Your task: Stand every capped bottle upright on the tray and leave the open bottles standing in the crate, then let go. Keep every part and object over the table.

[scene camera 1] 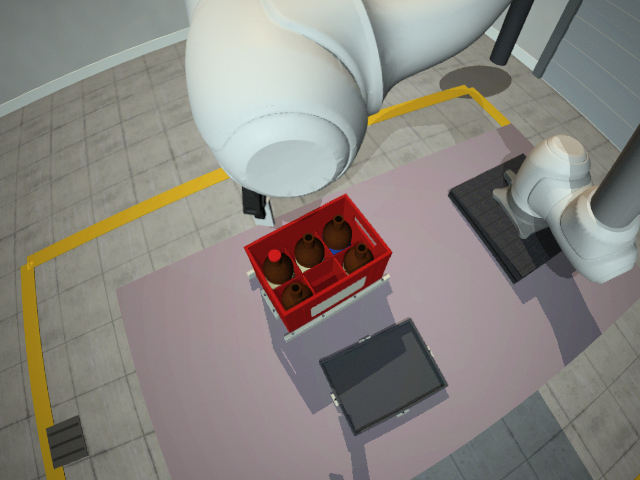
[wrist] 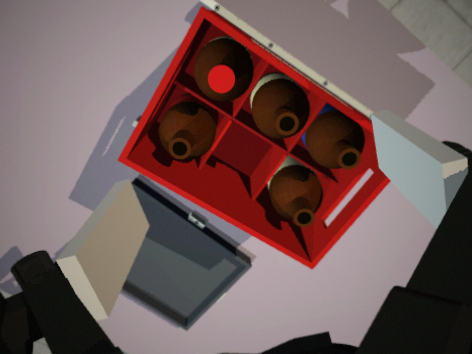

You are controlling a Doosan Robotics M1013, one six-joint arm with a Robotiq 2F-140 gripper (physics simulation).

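Frame: origin at the arm's base, x left, y back, z up, level; centimetres.
Where they show: gripper, fingertip midpoint: [wrist: 252,173]; arm's base at its link origin: [scene camera 1: 527,207].
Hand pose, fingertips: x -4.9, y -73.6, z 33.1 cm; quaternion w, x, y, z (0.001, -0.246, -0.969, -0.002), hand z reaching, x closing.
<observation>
Each offset is from my fingertips to the top centre of the thing. "*": to the spot under its first point. Level surfaces: height alone.
The red crate {dx +3.1, dy +6.3, dz -21.0 cm} [scene camera 1: 302,319] [wrist: 250,220] holds one bottle with a red cap {dx +0.7, dy -3.0, dz -22.2 cm} [scene camera 1: 279,271] [wrist: 227,57], upright in a back corner compartment. Open brown bottles stand beside it: the back middle one {dx -1.1, dy +5.5, dz -22.2 cm} [scene camera 1: 309,254] [wrist: 275,102], the back right one {dx -3.5, dy +13.7, dz -22.2 cm} [scene camera 1: 336,236] [wrist: 330,135], the front right one {dx +5.3, dy +16.0, dz -22.2 cm} [scene camera 1: 356,259] [wrist: 295,187] and the front left one {dx +9.6, dy -0.9, dz -22.2 cm} [scene camera 1: 292,298] [wrist: 187,122]. The front middle compartment is empty. The dark tray {* dx +35.2, dy +14.1, dz -38.0 cm} [scene camera 1: 392,384] [wrist: 192,280] is empty. My gripper [wrist: 252,173] is open and empty above the crate; in the scene view the arm hides most of it.
The pink table {dz -38.5 cm} [scene camera 1: 206,361] [wrist: 350,300] carries pale rails [scene camera 1: 330,312] [wrist: 300,65] along the crate's sides. The arm's dark base plate [scene camera 1: 485,227] lies to the right. The large white arm [scene camera 1: 273,77] hangs over the table's back edge, behind the crate.
</observation>
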